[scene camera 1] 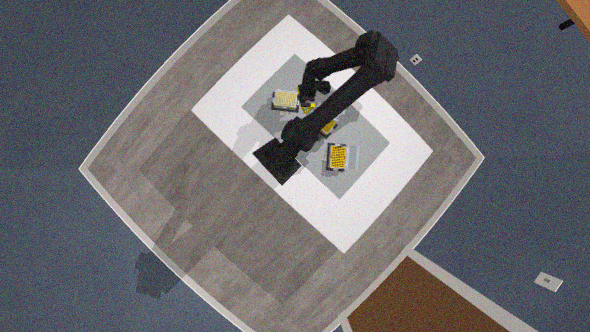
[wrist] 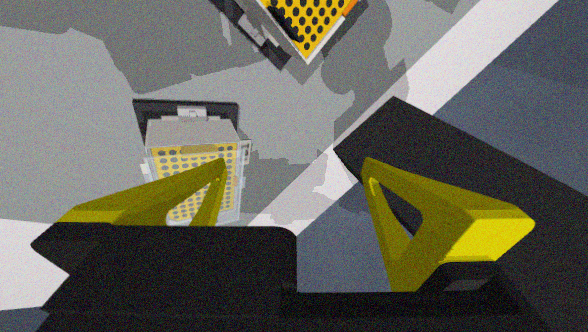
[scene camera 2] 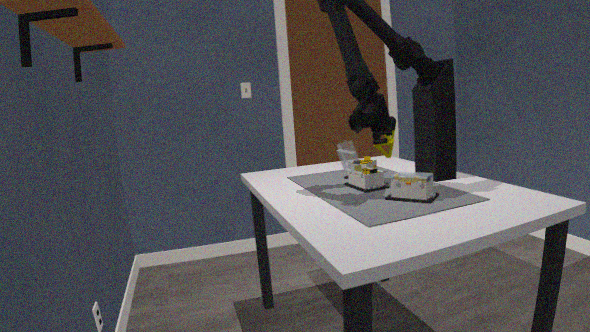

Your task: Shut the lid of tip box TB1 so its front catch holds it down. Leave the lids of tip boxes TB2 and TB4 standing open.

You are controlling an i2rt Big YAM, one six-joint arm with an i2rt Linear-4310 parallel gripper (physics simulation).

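Places are measured from the arm's base along level axes (x up, y back, z right), in centimetres.
Pixels of known places: gripper, between the fingertips: [scene camera 1: 303,106] [wrist: 294,165] [scene camera 2: 390,149]; arm's base, origin of its link: [scene camera 1: 278,160] [scene camera 2: 431,73].
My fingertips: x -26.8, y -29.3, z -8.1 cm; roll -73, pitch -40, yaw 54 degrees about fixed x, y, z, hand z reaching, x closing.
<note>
Ahead of a thing's pixels: the offset from my fingertips to its top centre. "spot": to the spot under its first point. Level surfaces: height alone.
Tip box TB1 (its label is not readable) @[dz -10.4, dx -7.3, dy +1.6 cm] [scene camera 1: 285,101] [scene camera 2: 411,191] [wrist: 192,131] has its clear lid @[spot: dz -14.4, dx -7.3, dy -0.1 cm] [scene camera 2: 417,176] [wrist: 235,210] lying over the yellow rack. Its front catch @[spot: dz -4.8, dx -13.3, dy -3.2 cm] [wrist: 192,112] shows at the front wall; whether it holds the lid, I cannot tell. TB4 @[dz +12.7, dx -7.6, dy -2.3 cm] [scene camera 1: 328,126] [scene camera 2: 365,181] [wrist: 315,22] stands beside it, partly under the arm in scene camera 1. The remaining box, TB2 @[dz +30.9, dx -7.6, dy +8.0 cm] [scene camera 1: 337,157], has its clear lid [scene camera 1: 354,157] standing open. An open lid @[spot: dz +11.2, dx -2.4, dy -10.8 cm] [scene camera 2: 347,156] rises behind TB4 in scene camera 2. My gripper [scene camera 1: 303,100] [scene camera 2: 385,152] [wrist: 294,165] is open, empty, above and beside TB1.
The boxes stand on a grey mat @[dx -15.1 cm] [scene camera 1: 340,187] [scene camera 2: 372,217] on a white table @[dx -15.4 cm] [scene camera 1: 340,232] [scene camera 2: 345,265]. The black arm base [scene camera 1: 277,162] [scene camera 2: 434,125] stands at the table edge. The arm's upper links pass above TB4. A wall shelf [scene camera 2: 95,22] is at upper left.
</note>
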